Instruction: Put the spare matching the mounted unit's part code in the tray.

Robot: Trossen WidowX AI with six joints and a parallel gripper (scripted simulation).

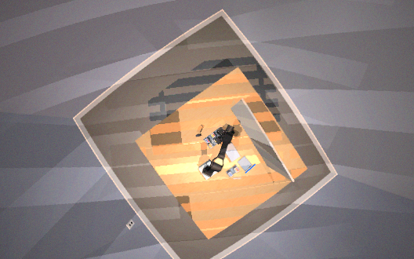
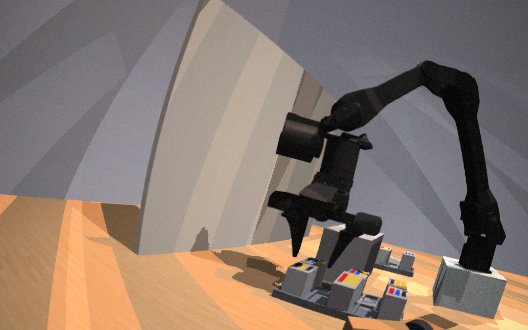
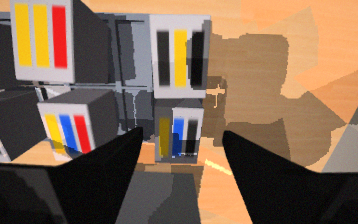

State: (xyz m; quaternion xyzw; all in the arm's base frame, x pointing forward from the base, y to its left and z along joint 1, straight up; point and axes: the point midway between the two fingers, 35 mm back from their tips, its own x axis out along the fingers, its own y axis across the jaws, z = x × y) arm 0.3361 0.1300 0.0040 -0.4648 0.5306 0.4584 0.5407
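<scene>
Right now my gripper tip is 10 mm above the grey spare block. From my gripper tip the other things lie so: grey mounted unit (150 mm to the right, 50 mm behind); then tall beige panel (200 mm to the right, 180 mm ahead, 180 mm above).
</scene>
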